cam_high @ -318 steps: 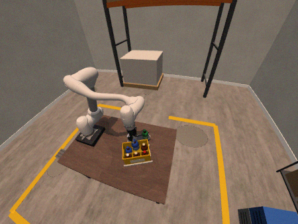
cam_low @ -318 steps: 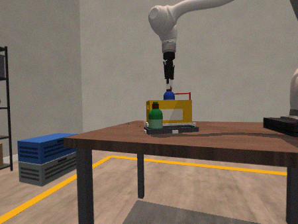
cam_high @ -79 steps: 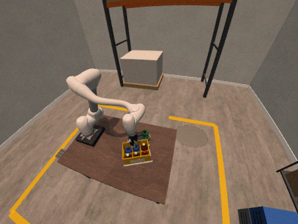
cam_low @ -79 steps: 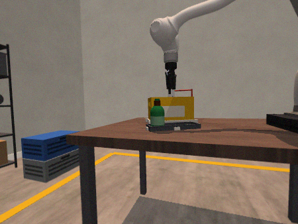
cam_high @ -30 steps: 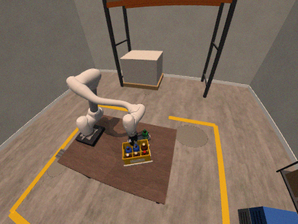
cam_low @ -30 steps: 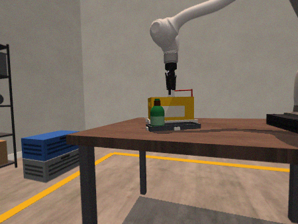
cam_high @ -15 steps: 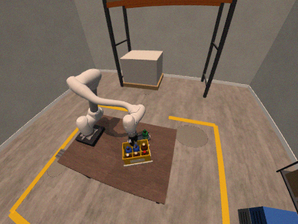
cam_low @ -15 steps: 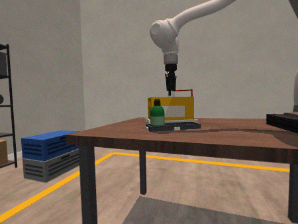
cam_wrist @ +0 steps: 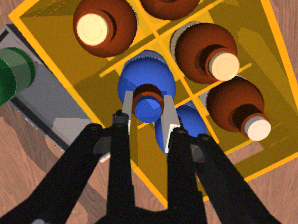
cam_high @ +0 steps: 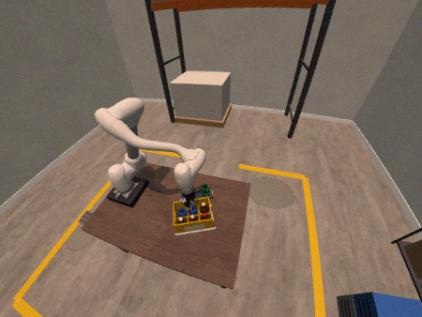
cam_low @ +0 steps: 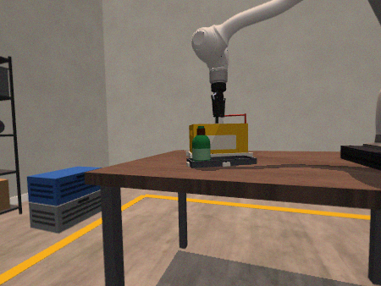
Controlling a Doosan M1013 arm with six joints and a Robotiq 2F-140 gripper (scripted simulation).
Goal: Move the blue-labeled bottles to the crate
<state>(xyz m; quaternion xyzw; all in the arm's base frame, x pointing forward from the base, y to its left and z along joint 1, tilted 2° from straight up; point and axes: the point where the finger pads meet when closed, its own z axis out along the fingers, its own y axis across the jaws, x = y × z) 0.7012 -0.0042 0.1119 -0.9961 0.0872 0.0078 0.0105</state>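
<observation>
My hand is 90 mm above the yellow crate, 40 mm to the left of it and 20 mm short of it. Round my hand: green-labeled bottle (220 mm to the left, 90 mm below, 20 mm ahead); tray (170 mm to the left, 160 mm below, 50 mm behind).
</observation>
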